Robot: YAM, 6 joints.
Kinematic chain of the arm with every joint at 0, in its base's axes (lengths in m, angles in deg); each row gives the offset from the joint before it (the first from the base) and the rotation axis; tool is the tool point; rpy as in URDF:
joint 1: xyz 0 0 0.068 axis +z
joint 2: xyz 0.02 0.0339 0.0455 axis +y
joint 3: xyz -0.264 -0.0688 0 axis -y
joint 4: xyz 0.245 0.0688 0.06 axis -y
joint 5: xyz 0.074 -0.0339 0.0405 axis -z
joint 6: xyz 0.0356 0 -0.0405 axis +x
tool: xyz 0 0 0 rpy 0 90 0
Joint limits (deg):
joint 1: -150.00..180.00
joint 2: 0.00..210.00
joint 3: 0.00..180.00
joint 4: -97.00..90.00
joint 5: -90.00..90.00
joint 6: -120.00..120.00
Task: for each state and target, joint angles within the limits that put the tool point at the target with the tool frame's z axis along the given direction. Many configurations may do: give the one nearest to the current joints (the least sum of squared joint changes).
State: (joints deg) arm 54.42 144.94 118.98 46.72 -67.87 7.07
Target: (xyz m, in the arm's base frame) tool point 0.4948 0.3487 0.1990 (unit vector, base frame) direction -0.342 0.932 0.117
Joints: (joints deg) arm 31.90 171.19 158.30 42.96 -76.49 7.07
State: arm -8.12 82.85 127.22 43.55 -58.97 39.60
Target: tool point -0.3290 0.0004 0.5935 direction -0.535 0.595 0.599
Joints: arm 3.84 37.41 130.68 36.24 -39.03 39.60
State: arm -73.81 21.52 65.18 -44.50 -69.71 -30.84
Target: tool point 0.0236 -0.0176 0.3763 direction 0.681 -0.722 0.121
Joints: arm -85.43 11.00 48.48 -28.60 -38.42 -30.84
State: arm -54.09 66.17 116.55 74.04 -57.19 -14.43
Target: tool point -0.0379 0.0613 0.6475 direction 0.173 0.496 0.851
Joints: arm -44.73 50.30 101.79 53.40 -28.30 -14.43
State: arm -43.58 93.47 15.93 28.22 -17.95 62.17
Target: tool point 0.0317 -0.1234 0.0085 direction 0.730 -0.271 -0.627
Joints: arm -87.13 122.36 0.11 58.35 -45.70 62.17
